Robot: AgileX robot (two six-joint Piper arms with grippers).
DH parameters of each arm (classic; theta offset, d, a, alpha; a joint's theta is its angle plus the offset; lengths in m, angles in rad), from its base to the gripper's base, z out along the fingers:
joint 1: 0 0.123 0 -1.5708
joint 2: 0.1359 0 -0.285 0
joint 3: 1.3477 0 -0.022 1.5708
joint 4: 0 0.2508 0 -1.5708
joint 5: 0 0 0.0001 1.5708
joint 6: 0 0.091 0 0
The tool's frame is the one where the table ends.
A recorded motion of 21 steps. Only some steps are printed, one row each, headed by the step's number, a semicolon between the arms.
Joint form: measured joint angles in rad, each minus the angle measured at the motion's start. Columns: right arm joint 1, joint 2, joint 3, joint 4, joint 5, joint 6; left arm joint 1, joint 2, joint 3, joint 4, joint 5, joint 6.
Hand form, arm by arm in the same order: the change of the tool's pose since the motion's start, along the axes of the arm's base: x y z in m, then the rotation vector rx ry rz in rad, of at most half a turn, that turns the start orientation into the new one. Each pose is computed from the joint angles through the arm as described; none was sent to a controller.
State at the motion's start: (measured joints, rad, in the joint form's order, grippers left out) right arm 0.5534 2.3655 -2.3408 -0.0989 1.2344 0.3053; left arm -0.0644 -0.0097 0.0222 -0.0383 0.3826 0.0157
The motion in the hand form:
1: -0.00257 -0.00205 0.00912 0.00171 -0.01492 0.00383; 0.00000 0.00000 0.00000 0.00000 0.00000 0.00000
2: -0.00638 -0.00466 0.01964 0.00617 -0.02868 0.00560; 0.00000 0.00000 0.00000 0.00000 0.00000 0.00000
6: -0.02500 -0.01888 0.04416 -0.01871 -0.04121 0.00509; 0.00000 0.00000 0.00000 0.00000 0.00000 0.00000
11: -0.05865 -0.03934 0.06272 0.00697 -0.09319 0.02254; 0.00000 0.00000 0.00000 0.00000 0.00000 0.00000
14: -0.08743 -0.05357 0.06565 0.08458 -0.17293 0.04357; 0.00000 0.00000 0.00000 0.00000 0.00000 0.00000
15: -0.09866 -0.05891 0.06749 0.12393 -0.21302 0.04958; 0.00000 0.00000 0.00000 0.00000 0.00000 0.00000
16: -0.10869 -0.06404 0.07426 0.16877 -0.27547 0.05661; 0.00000 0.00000 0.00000 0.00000 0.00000 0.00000
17: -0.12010 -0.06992 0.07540 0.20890 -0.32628 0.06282; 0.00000 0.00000 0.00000 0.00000 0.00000 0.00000
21: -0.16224 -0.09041 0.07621 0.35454 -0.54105 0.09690; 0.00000 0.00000 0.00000 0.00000 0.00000 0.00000
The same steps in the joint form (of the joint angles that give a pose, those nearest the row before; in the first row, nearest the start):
1: 0.0000 -0.0224 0.0084 -0.0046 0.0000 -0.0045; 0.0000 0.0000 0.0000 0.0000 0.0000 0.0000
2: 0.0000 -0.0514 0.0232 -0.0071 0.0000 -0.0067; 0.0000 0.0000 0.0000 0.0000 0.0000 0.0000
6: 0.0000 -0.1708 0.1446 -0.0343 0.0000 -0.0084; 0.0000 0.0000 0.0000 0.0000 0.0000 0.0000
11: 0.0000 -0.3791 0.4328 -0.0390 -0.1385 -0.0084; 0.0000 0.0000 0.0000 0.0000 0.0000 0.0000
14: 0.0000 -0.5434 0.6887 -0.0155 -0.3395 -0.0084; 0.0000 0.0000 0.0000 0.0000 0.0000 0.0000
15: 0.0000 -0.6047 0.7780 -0.0034 -0.4224 -0.0084; 0.0000 0.0000 0.0000 0.0000 0.0000 0.0000
16: 0.0000 -0.6655 0.8492 0.0019 -0.5099 -0.0084; 0.0000 0.0000 0.0000 0.0000 0.0000 0.0000
17: 0.0000 -0.7259 0.9368 0.0089 -0.6015 -0.0085; 0.0000 0.0000 0.0000 0.0000 0.0000 0.0000
21: 0.0059 -0.9321 1.2381 0.0164 -0.9570 -0.0105; 0.0000 0.0000 0.0000 0.0000 0.0000 0.0000

